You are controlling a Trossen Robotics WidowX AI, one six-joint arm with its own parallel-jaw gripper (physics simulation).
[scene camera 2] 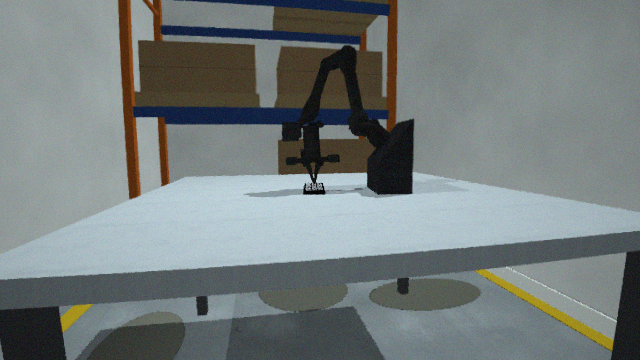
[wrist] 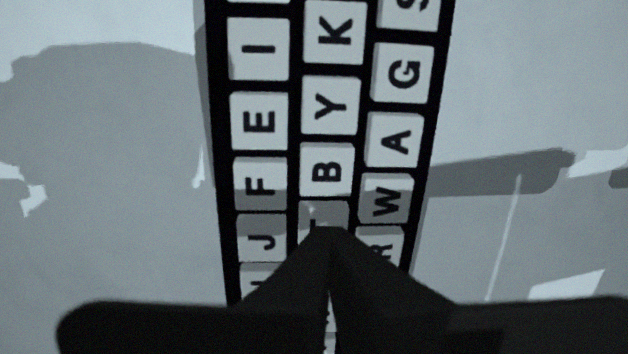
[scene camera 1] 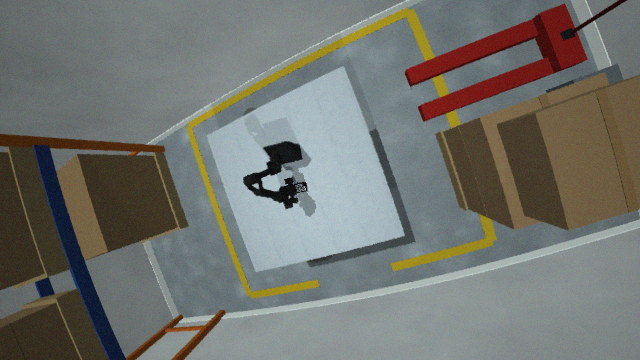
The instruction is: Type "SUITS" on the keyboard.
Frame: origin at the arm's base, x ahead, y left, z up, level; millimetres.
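Where they show: gripper, fingertip midpoint: [scene camera 2: 314,184] [wrist: 327,239] [scene camera 1: 296,188]; arm's base, origin of the base link: [scene camera 2: 384,141] [scene camera 1: 275,155].
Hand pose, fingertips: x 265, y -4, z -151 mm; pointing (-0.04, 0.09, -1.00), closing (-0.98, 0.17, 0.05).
Things, the pixels of their top centre, and the offset from my fingertips. "pt": a spot on its surface instead. Level surfaces: height alone.
- black keyboard, middle of its top: [wrist: 327,157] [scene camera 2: 313,185] [scene camera 1: 293,188] 4 mm back, 25 mm right, 6 mm down
- T key, middle of its top: [wrist: 323,229] 1 mm ahead, 0 mm left, 6 mm down
- I key, middle of its top: [wrist: 258,49] 11 mm ahead, 59 mm right, 6 mm down
- S key, surface spot: [wrist: 411,12] pt 32 mm back, 63 mm right, 6 mm down
- B key, middle of its top: [wrist: 326,172] 3 mm back, 20 mm right, 6 mm down
- W key, middle of its top: [wrist: 387,202] 21 mm back, 6 mm right, 6 mm down
- white table, its level: 24 mm down
The black keyboard [scene camera 1: 300,187] [scene camera 2: 314,189] with white letter keys lies on the table; it fills the middle of the wrist view. My gripper [scene camera 2: 314,182] [wrist: 327,239] is shut and empty, pointing down with its tips at the T key [wrist: 324,212], which they partly cover. Whether they touch it I cannot tell. The I key [wrist: 258,49] is at the upper left in the wrist view, and part of the S key [wrist: 411,12] shows at the top right. The B key [wrist: 327,171] is just above the T key, and the W key [wrist: 386,199] is to its right. The U key does not show in the wrist view.
The white table [scene camera 1: 340,210] [scene camera 2: 320,225] carries the arm's black base [scene camera 1: 285,152] [scene camera 2: 392,165]. A shelf rack [scene camera 2: 392,65] with cardboard boxes stands behind the table. A red pallet jack [scene camera 1: 565,45] and stacked boxes [scene camera 1: 575,160] stand on the floor beside it.
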